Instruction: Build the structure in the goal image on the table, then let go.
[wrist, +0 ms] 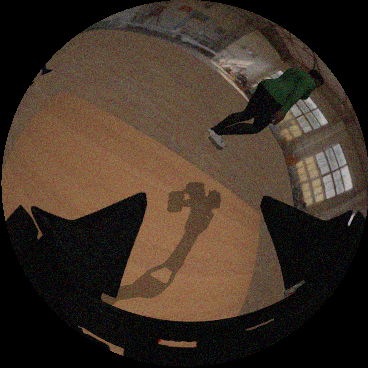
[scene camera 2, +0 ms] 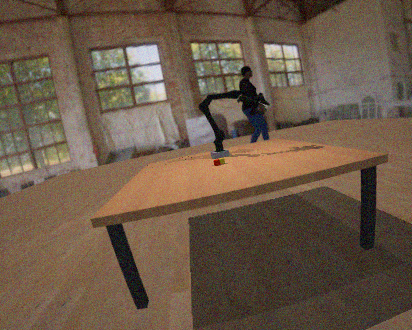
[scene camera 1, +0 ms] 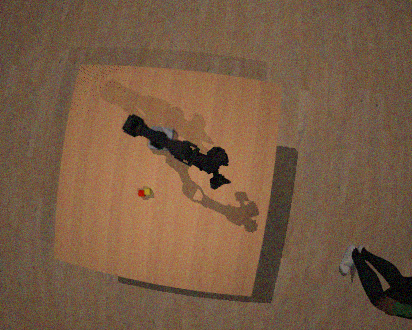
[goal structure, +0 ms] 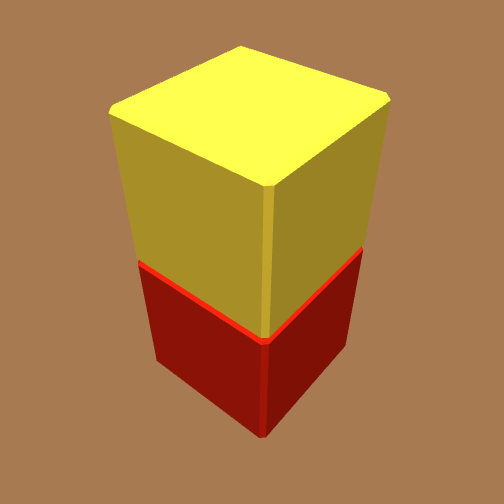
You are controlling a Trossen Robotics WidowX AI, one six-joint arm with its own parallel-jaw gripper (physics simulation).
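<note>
A small red cube and a small yellow cube sit side by side on the table, near the arm's base. They look about level and appear to touch; any small gap is too fine to tell. My gripper is open and empty, high above the table, well away from the cubes towards the right edge in scene camera 1. In scene camera 2 it is hard to make out against a dark-clothed person. In the wrist view the fingers stand wide apart.
The arm's grey base stands beyond the cubes in scene camera 2. The arm's shadow falls across the table. A person in green and a person in black and blue stand off the table on the floor.
</note>
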